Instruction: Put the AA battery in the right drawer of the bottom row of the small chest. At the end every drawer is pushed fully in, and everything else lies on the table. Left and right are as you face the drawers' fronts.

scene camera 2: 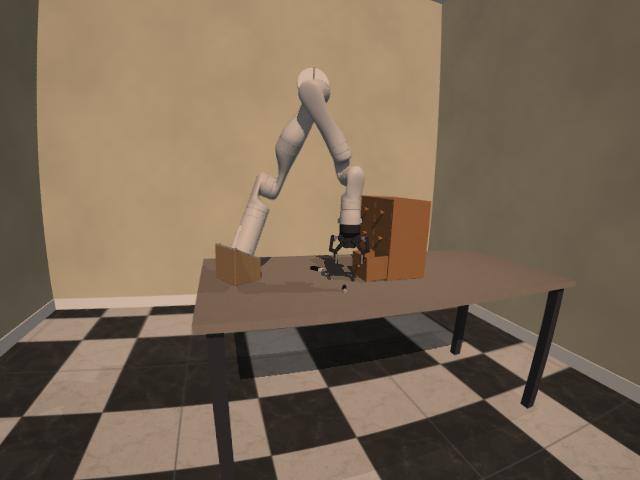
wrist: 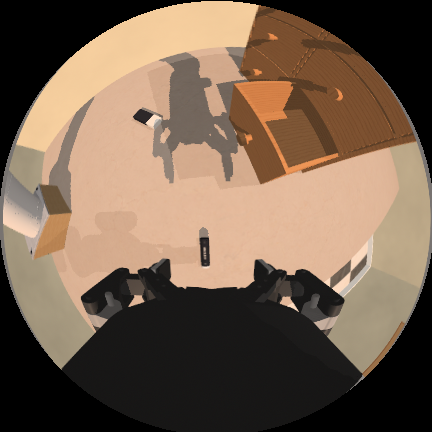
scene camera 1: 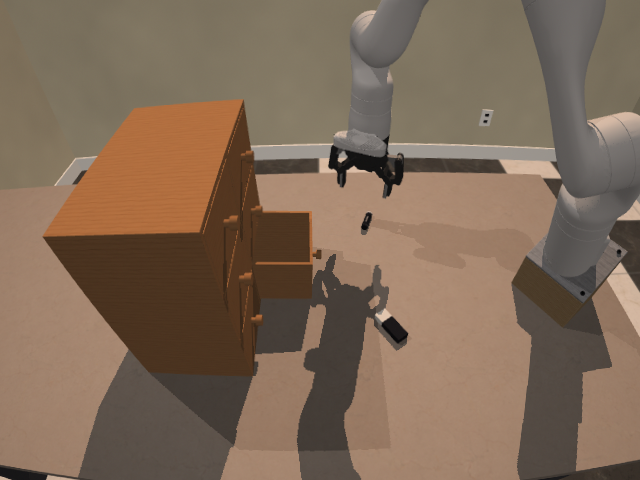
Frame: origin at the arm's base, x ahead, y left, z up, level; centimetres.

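Seen in the pictures: gripper, fingertip midpoint: (scene camera 2: 348,263) (wrist: 211,269) (scene camera 1: 363,190); arm's base, link origin: (scene camera 2: 242,252) (wrist: 33,217) (scene camera 1: 567,254).
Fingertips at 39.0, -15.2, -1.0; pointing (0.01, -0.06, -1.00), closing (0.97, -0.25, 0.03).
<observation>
Pixels of each thing's middle, then the offset from my fingertips to it, as dx, dy, dz.
- AA battery, body centre: (wrist: 204,252) (scene camera 1: 366,220) (scene camera 2: 344,288) -1.2, -0.9, -9.2
- small chest, body centre: (scene camera 1: 189,242) (wrist: 337,72) (scene camera 2: 391,234) +27.2, +24.3, +6.9
- white block, body centre: (scene camera 1: 391,325) (wrist: 146,117) (scene camera 2: 317,268) -6.4, +26.0, -9.3
The AA battery (scene camera 1: 366,221) (scene camera 2: 344,287) (wrist: 204,251), dark with a light end, lies on its side on the table in front of the chest. The small chest (scene camera 1: 155,165) (scene camera 2: 409,240) (wrist: 360,75) is wooden with knobs. Its bottom-row right drawer (scene camera 1: 284,280) (scene camera 2: 374,266) (wrist: 252,142) is pulled out; nothing shows on the visible part of its floor. The other drawers look pushed in. My gripper (scene camera 1: 363,189) (scene camera 2: 349,259) (wrist: 211,269) is open and empty, pointing down above the table. In the wrist view the battery lies between the two fingers' directions, farther down.
A black and white block (scene camera 1: 394,328) (scene camera 2: 314,268) (wrist: 145,117) lies on the table, away from the battery and in front of the chest's left side. The robot's base block (scene camera 1: 547,294) (scene camera 2: 235,266) (wrist: 52,230) stands opposite the chest. The open drawer juts out beside the gripper.
</observation>
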